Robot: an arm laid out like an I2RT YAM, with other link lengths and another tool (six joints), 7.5 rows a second.
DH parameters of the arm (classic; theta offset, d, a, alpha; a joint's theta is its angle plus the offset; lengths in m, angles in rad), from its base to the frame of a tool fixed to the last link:
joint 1: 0 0.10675 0.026 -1.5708
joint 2: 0 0 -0.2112 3.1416
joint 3: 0.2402 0 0.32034 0
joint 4: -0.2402 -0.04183 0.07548 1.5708
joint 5: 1.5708 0.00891 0 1.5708
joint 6: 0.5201 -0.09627 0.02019 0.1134
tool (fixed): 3.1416 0.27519 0 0
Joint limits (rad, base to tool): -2.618..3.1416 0..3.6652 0..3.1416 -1.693..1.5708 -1.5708..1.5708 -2.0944..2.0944
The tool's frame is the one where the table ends.
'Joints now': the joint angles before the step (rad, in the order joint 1, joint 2, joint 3, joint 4, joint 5, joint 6). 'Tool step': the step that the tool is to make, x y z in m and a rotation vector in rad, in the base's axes. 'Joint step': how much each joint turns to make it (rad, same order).
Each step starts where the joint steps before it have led.
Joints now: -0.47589 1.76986 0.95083 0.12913 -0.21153 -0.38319
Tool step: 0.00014 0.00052 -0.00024 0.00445 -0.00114 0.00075
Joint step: 0.00000 0.00039 0.00000 0.00001 -0.00343 0.00304
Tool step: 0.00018 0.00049 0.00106 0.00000 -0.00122 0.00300
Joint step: 0.00000 -0.00305 -0.00037 -0.00191 -0.00267 -0.00151
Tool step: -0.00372 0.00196 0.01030 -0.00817 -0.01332 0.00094
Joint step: -0.00001 -0.04731 -0.02748 -0.00458 -0.00001 -0.00154
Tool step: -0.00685 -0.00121 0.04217 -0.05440 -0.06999 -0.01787
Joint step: 0.00000 -0.14039 -0.06408 0.01029 0.02403 -0.00267
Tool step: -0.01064 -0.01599 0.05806 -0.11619 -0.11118 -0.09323
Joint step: 0.00000 -0.14344 -0.05761 0.06638 0.10682 0.00000
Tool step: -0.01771 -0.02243 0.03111 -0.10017 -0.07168 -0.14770
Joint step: 0.00000 -0.06068 -0.04235 0.09153 0.15793 0.00267
